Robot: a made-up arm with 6 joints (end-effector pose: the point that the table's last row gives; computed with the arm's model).
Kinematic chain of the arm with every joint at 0, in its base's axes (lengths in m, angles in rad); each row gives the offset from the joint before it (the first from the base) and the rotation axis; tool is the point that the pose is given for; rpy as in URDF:
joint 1: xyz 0 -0.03 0.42 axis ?
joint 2: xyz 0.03 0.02 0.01 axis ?
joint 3: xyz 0 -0.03 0.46 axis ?
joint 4: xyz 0.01 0 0.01 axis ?
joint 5: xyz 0.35 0.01 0 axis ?
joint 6: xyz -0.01 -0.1 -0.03 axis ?
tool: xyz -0.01 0 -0.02 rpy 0.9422 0.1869 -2.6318
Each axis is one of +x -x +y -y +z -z.
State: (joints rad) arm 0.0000 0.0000 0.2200 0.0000 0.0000 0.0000
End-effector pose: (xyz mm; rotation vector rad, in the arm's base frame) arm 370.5 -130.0 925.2 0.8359 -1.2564 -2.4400
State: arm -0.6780 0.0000 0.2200 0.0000 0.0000 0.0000
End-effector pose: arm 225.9 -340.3 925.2 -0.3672 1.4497 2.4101
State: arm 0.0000 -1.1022 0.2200 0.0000 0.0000 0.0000
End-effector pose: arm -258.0 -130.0 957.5 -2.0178 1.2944 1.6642
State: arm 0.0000 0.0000 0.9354 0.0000 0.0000 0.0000
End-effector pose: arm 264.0 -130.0 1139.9 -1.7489 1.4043 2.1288
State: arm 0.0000 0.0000 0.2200 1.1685 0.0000 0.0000
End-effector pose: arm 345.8 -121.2 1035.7 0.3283 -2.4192 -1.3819
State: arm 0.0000 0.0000 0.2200 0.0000 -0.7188 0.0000
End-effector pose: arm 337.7 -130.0 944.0 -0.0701 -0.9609 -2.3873
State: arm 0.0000 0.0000 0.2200 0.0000 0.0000 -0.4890
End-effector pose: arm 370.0 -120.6 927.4 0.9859 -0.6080 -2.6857
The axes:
joint 1: +z
joint 2: +y
joint 3: -y
joint 4: -x
joint 5: -y
joint 6: -x

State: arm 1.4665 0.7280 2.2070 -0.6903 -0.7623 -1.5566
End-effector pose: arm 100.8 368.1 1092.9 -0.0095 1.4732 -0.6091
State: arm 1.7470 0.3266 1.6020 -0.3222 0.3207 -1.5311
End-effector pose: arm 7.4 300.0 1187.9 0.5969 2.0933 -0.1764
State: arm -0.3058 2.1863 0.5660 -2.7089 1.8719 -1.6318
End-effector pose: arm 376.4 -88.0 -228.0 -0.7665 0.8344 0.2141
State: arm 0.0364 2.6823 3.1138 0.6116 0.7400 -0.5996
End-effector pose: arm 572.6 -111.1 189.7 1.9385 -1.2511 -1.6750
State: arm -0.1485 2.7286 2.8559 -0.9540 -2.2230 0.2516
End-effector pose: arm 528.8 -212.6 10.3 -0.6062 0.3542 -1.2027
